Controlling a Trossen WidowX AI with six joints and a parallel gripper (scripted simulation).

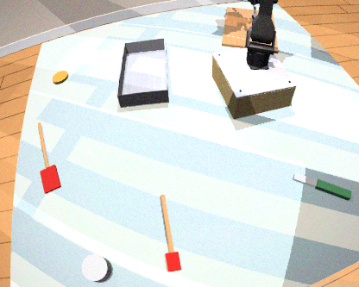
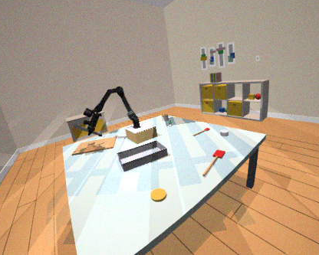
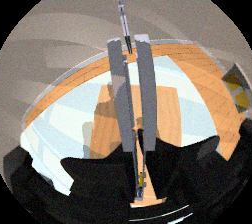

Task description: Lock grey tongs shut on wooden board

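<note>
Right now my gripper tip is 10 cm above the wooden board, 4 cm to the right of it and 1 cm short of it. Also, from my gripper tip: yellow disc 84 cm ahead, 27 cm to the left, 10 cm below; green-handled knife 83 cm to the left, 10 cm below; roasting tin 48 cm ahead, 33 cm to the left, 8 cm below.
</note>
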